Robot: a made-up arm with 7 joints. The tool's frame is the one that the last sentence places. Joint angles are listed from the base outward.
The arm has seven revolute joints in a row. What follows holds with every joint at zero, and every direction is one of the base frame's. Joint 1 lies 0.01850 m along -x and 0.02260 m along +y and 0.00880 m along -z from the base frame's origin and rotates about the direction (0, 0.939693, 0.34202). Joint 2 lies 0.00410 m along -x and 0.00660 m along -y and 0.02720 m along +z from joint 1 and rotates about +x. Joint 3 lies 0.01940 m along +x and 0.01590 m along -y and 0.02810 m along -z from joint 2 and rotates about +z. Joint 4 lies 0.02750 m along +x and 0.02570 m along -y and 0.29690 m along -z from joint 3 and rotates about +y. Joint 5 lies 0.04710 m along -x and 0.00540 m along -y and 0.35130 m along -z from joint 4 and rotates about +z. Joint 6 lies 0.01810 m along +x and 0.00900 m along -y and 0.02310 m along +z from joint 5 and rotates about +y. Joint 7 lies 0.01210 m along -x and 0.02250 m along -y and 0.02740 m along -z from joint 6 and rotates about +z. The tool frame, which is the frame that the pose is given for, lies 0.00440 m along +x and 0.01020 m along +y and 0.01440 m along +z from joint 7; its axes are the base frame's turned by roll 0.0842, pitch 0.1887 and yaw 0.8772 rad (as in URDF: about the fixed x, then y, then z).
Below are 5 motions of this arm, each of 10 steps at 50 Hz.
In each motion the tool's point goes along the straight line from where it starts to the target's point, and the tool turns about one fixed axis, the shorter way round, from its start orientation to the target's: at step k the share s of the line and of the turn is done. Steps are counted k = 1, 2, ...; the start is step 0. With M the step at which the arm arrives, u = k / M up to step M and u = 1 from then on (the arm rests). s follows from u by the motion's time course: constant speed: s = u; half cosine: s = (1 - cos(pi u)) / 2; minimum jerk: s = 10 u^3 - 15 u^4 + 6 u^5.
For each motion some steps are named. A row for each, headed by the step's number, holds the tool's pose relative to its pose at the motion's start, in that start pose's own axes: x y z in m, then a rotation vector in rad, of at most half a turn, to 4 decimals.
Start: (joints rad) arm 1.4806 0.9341 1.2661 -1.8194 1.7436 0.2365 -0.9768
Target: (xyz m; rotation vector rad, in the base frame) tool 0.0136 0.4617 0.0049 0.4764 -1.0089 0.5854
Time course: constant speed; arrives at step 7
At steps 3, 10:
3: 0.0034 -0.0095 -0.0077 -0.0263 0.0232 -0.0220
10: 0.0079 -0.0221 -0.0179 -0.0615 0.0541 -0.0513

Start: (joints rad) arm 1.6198 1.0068 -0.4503 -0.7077 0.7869 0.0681 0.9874
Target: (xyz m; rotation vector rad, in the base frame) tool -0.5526 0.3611 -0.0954 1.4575 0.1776 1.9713
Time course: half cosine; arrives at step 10
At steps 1, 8, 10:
1: 0.0006 -0.0011 0.0001 0.0002 -0.0027 0.0060
8: 0.0234 -0.0413 0.0027 0.0060 -0.1012 0.2226
10: 0.0258 -0.0457 0.0030 0.0067 -0.1119 0.2461

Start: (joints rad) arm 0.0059 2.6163 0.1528 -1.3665 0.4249 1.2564 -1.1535
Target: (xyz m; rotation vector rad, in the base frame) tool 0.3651 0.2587 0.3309 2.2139 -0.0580 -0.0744
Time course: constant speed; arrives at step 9
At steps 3, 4, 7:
3: 0.0060 -0.0124 0.0057 -0.0362 -0.0242 0.0243
4: 0.0080 -0.0165 0.0076 -0.0482 -0.0322 0.0325
7: 0.0140 -0.0289 0.0133 -0.0844 -0.0564 0.0568

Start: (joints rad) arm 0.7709 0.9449 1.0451 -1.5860 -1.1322 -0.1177 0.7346
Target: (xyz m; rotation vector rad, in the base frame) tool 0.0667 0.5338 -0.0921 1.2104 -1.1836 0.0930
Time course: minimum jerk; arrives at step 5
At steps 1, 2, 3, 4, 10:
1: 0.0005 0.0000 0.0000 0.0016 -0.0015 -0.0014
2: 0.0029 -0.0001 -0.0002 0.0090 -0.0080 -0.0079
3: 0.0063 -0.0002 -0.0005 0.0193 -0.0172 -0.0169
4: 0.0086 -0.0003 -0.0007 0.0266 -0.0237 -0.0234
10: 0.0092 -0.0003 -0.0007 0.0283 -0.0252 -0.0248

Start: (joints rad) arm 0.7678 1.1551 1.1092 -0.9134 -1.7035 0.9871 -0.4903
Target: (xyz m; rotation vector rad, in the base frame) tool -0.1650 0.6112 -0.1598 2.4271 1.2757 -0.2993
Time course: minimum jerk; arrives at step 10
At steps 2, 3, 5, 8, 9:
2: -0.0045 -0.0039 0.0039 0.0027 -0.0123 -0.0122
3: -0.0128 -0.0110 0.0111 0.0075 -0.0347 -0.0345
5: -0.0391 -0.0338 0.0340 0.0229 -0.1064 -0.1057
8: -0.0737 -0.0637 0.0641 0.0432 -0.2005 -0.1991
9: -0.0776 -0.0671 0.0674 0.0454 -0.2110 -0.2095

